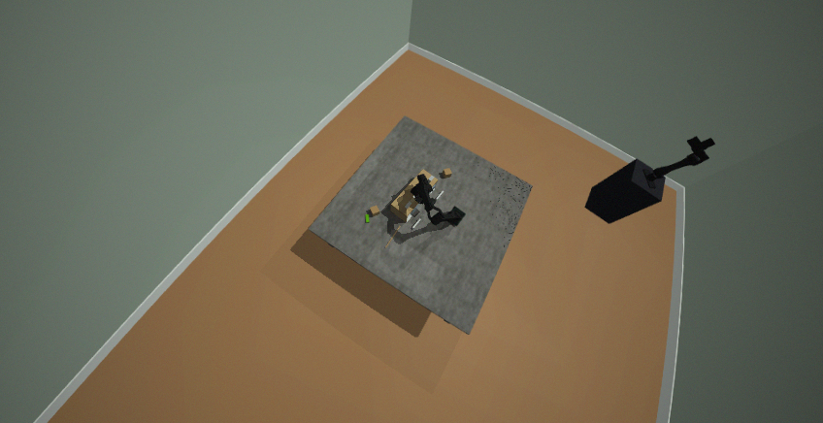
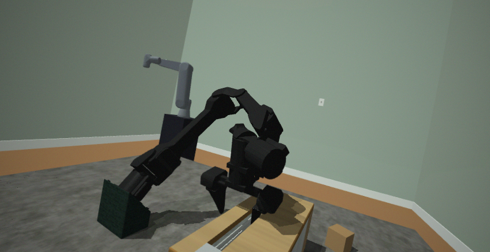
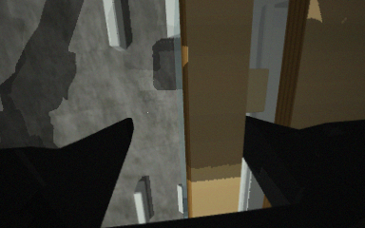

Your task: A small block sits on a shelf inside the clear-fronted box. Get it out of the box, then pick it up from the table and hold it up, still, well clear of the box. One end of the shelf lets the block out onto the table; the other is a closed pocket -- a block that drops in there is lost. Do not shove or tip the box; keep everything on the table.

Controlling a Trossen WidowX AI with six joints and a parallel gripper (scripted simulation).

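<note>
The tan block is 5 cm ahead of my gripper tip and 2 cm to the left of it. Also, from my gripper tip: thin stick 30 cm to the left, 8 cm below, 1 cm ahead; wooden box 3 cm to the right, 3 cm ahead, 2 cm below.
</note>
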